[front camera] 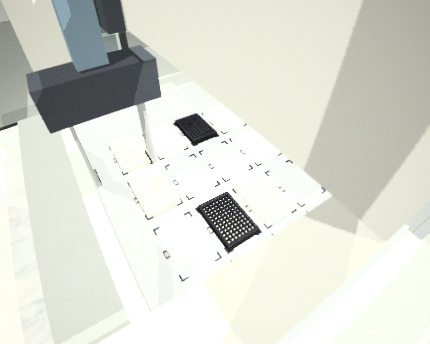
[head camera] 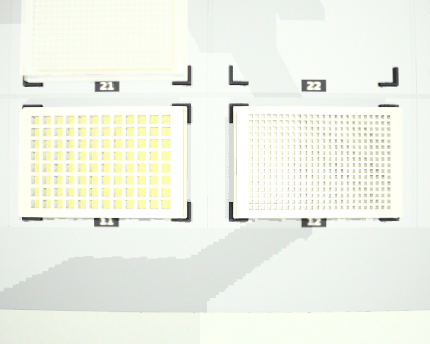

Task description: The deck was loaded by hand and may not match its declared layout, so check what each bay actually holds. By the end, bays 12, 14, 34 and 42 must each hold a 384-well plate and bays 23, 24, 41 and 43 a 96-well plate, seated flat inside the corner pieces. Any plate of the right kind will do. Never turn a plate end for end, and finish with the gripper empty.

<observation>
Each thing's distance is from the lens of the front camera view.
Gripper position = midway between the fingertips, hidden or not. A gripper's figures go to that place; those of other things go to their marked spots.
my gripper (front camera: 124, 168): 0.49 m
black 96-well plate (front camera: 231, 224): 0.56 m
black 96-well plate (front camera: 194, 127): 0.81 m
</observation>
